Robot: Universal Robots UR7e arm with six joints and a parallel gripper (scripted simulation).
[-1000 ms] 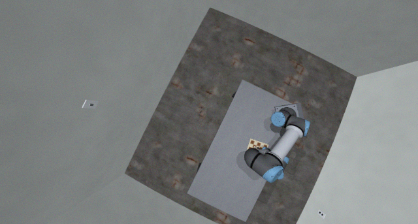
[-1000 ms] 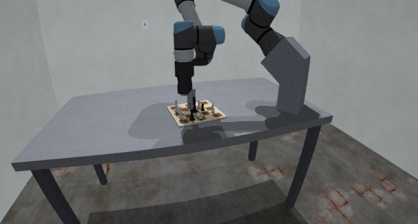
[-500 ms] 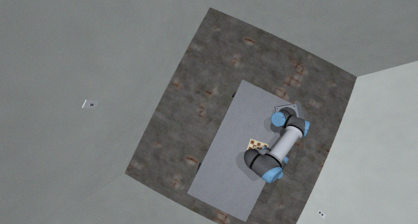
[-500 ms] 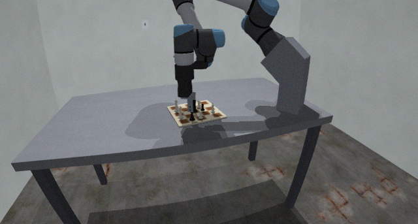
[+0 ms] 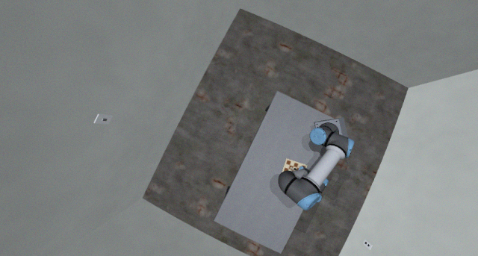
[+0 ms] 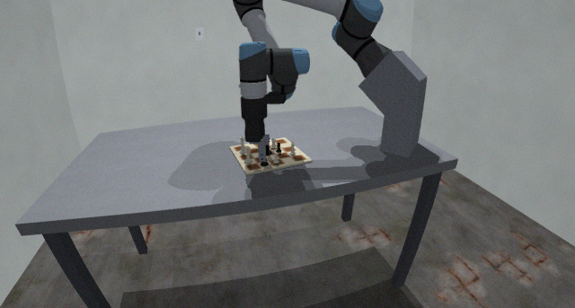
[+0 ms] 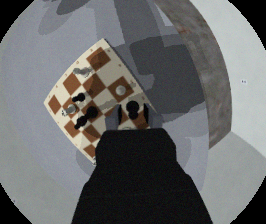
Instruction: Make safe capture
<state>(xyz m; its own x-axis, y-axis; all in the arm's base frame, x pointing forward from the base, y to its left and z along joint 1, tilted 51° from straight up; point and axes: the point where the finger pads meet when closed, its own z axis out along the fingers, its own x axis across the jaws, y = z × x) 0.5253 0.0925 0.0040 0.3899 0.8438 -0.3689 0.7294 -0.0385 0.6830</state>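
My hand is 3 cm past the small chessboard, 8 cm to the left of it and 4 cm above it.
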